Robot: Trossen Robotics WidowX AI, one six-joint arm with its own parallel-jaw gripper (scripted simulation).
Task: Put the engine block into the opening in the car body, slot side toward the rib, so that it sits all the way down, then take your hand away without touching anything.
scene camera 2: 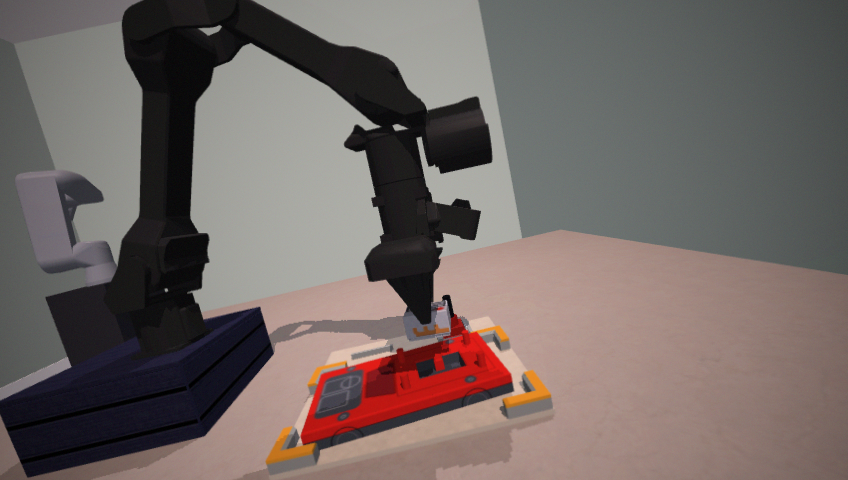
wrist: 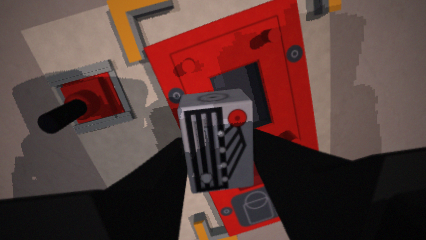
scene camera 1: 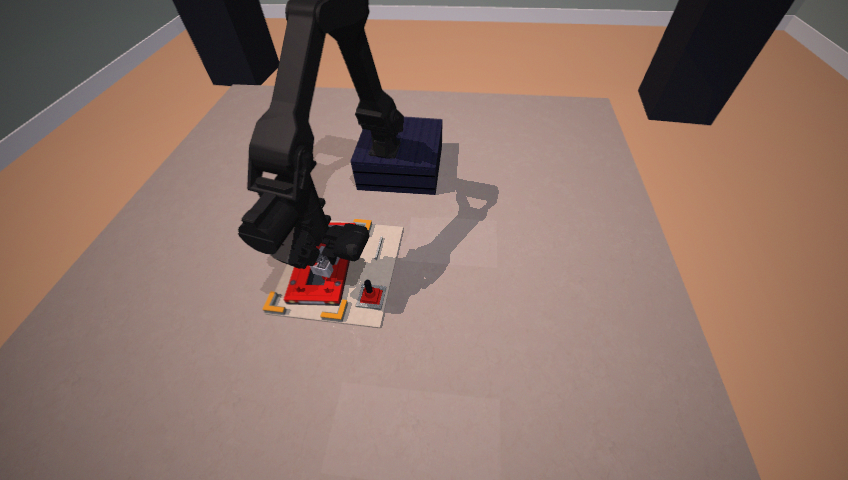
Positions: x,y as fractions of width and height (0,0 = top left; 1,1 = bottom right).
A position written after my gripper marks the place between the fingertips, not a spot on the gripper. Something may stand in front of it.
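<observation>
Wrist view: my gripper (wrist: 0.51,0.59), grey engine block (wrist: 0.51,0.53), red car body (wrist: 0.62,0.23). Scene camera 2: my gripper (scene camera 2: 0.50,0.66) carries the grey engine block (scene camera 2: 0.52,0.68); red car body (scene camera 2: 0.43,0.83) visible. Scene camera 1: red car body (scene camera 1: 0.36,0.60).
</observation>
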